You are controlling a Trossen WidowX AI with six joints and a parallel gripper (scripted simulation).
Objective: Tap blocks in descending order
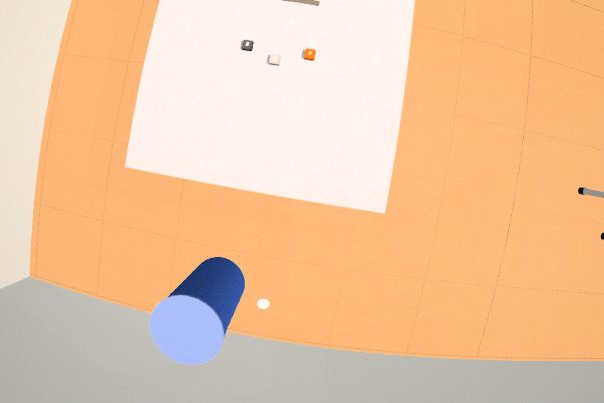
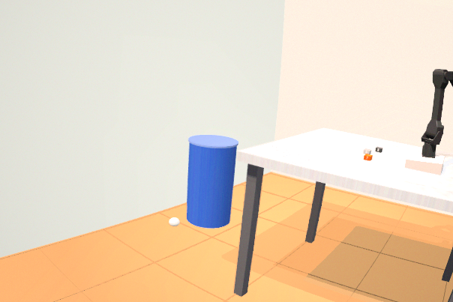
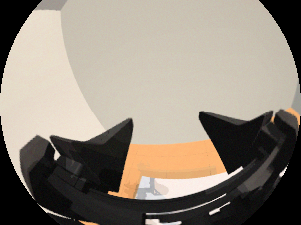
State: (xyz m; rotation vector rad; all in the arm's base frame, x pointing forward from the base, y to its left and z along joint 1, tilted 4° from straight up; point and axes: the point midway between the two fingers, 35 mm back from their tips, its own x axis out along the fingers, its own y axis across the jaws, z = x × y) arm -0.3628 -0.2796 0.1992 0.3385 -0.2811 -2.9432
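The grey-white block lies 70 cm ahead of my gripper tip, 27 cm to the left of it and 25 cm below it. Also, from my gripper tip: orange block (67 cm ahead, 38 cm to the left, 25 cm below); then dark grey block (65 cm ahead, 18 cm to the left, 25 cm below).
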